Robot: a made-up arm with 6 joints.
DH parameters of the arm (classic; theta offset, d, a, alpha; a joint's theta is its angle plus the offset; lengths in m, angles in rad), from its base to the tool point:
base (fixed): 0 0 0 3.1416
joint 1: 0 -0.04 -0.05 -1.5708
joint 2: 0 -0.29 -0.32 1.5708
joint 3: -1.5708 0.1 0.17 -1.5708
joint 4: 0 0.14 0.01 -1.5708
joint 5: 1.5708 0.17 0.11 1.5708
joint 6: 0 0.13 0.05 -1.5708
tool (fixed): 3.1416 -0.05 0 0
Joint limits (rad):
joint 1: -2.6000..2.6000
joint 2: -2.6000..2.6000
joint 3: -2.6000..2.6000
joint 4: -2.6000..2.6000
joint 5: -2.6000..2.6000
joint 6: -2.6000..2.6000
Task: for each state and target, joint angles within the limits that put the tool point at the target. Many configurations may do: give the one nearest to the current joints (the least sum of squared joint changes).
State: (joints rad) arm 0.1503 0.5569 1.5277 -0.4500 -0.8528 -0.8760
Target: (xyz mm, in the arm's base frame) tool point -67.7 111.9 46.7
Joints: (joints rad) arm -0.2055 0.5677 1.6484 0.0091 -0.6431 -0.9753
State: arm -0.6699 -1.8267 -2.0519 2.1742 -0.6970 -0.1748
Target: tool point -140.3 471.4 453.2
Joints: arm -0.4772 -1.8902 -2.1976 2.1032 -1.2934 -0.2477
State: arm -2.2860 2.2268 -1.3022 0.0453 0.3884 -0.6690
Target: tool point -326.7 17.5 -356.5
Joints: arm -2.2709 2.1830 -1.6200 0.2418 0.7364 -0.5032
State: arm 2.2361 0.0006 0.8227 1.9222 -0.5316 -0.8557
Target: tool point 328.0 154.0 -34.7
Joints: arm 2.1070 0.2514 0.8900 2.1541 -0.4660 -0.8577
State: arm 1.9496 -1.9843 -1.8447 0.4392 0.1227 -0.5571
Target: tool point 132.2 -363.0 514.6
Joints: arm 1.9674 -2.1028 -1.7373 0.3986 0.0052 -0.5869
